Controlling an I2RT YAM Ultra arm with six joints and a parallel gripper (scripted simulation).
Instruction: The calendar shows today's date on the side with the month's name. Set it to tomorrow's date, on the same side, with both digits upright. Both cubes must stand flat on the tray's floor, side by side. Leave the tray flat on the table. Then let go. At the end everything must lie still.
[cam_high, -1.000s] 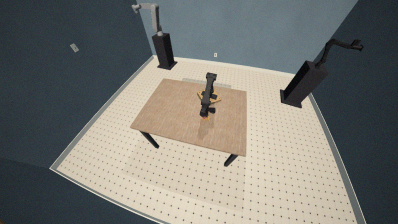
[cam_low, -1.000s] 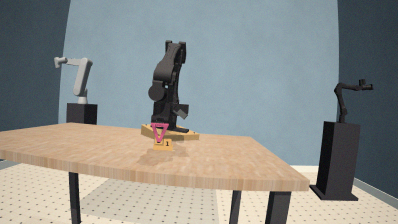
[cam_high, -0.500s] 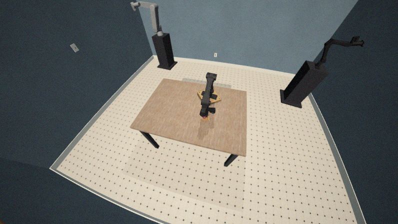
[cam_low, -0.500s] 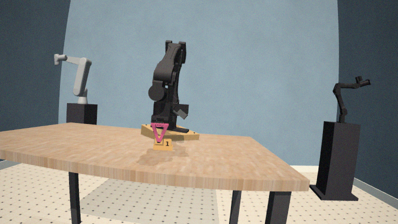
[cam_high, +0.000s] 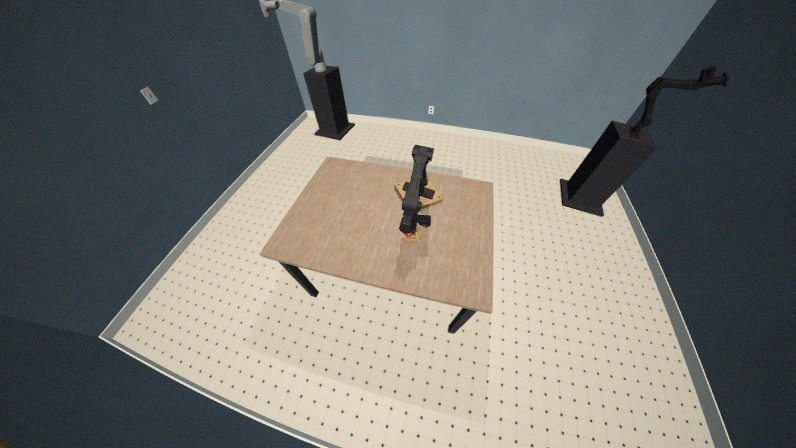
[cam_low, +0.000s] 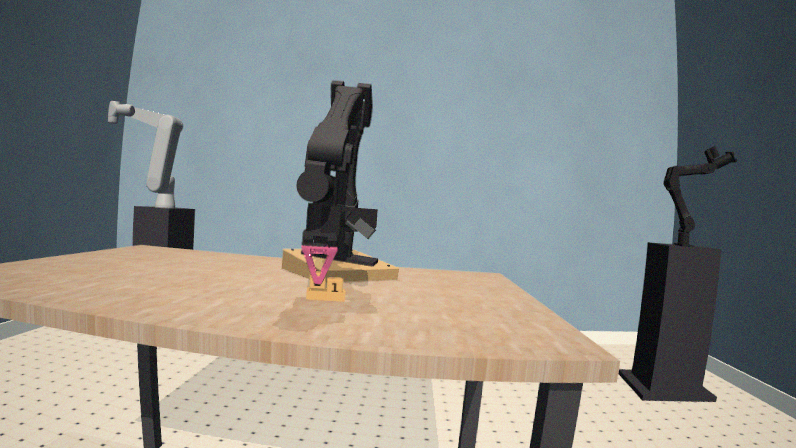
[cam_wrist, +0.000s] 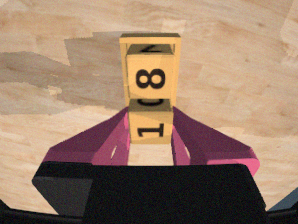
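My gripper is now 30 mm above the tan tray, 20 mm to the right of it and 10 mm past it. Also, from my hand: digit cube: right at my hand.
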